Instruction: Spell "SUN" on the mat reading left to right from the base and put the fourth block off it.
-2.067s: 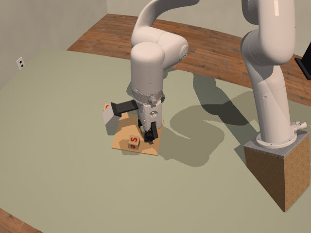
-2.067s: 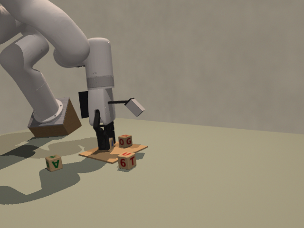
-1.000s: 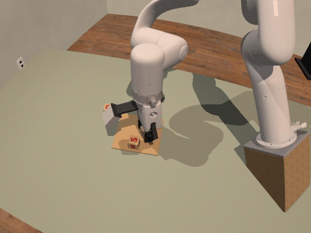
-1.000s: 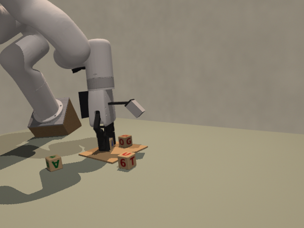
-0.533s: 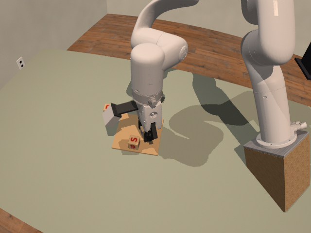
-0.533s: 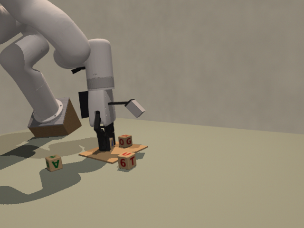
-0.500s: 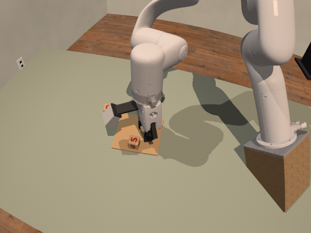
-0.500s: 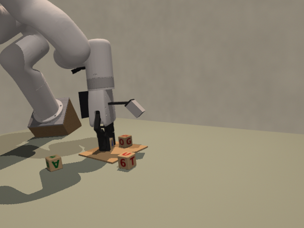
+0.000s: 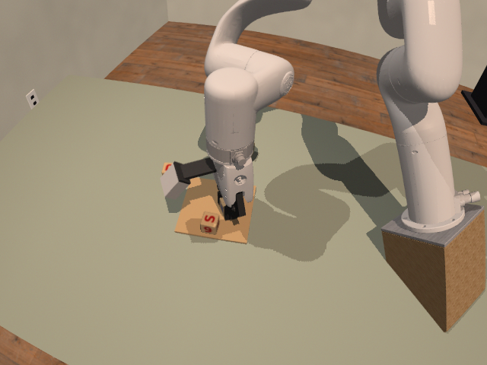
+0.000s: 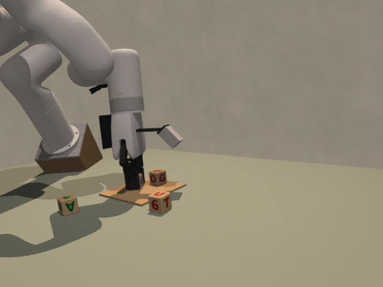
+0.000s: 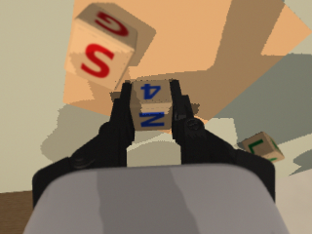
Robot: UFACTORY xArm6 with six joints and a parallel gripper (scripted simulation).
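Right now the N block is 1 cm below my hand. Also, from my hand: U block: 14 cm ahead, 8 cm to the right, 1 cm below; then tan mat: 2 cm ahead, 2 cm below; then S block: 3 cm ahead, 4 cm to the left, 1 cm below.
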